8 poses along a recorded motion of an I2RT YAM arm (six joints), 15 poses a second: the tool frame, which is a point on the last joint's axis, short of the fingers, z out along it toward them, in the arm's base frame.
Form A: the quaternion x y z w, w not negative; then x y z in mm.
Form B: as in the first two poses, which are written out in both.
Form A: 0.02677, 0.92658, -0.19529, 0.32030, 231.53, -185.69, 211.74
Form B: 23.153, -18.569, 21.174, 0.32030, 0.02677, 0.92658, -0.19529
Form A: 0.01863, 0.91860, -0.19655, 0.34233, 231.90, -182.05, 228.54
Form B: 23.190, -18.205, 22.854, 0.34233, 0.01863, 0.91860, -0.19655
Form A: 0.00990, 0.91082, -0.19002, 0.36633, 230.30, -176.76, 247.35
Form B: 23.030, -17.676, 24.735, 0.36633, 0.00990, 0.91082, -0.19002
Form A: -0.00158, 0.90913, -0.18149, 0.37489, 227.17, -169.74, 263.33
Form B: 22.717, -16.974, 26.333, 0.37489, -0.00158, 0.90913, -0.18149
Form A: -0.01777, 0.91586, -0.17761, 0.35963, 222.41, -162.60, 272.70
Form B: 22.241, -16.260, 27.270, 0.35963, -0.01777, 0.91586, -0.17761
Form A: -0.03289, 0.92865, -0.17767, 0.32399, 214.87, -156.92, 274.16
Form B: 21.487, -15.692, 27.416, 0.32399, -0.03289, 0.92865, -0.17767
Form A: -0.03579, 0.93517, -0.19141, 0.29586, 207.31, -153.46, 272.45
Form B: 20.731, -15.346, 27.245, 0.29586, -0.03579, 0.93517, -0.19141
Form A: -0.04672, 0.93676, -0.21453, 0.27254, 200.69, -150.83, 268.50
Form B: 20.069, -15.083, 26.850, 0.27254, -0.04672, 0.93676, -0.21453
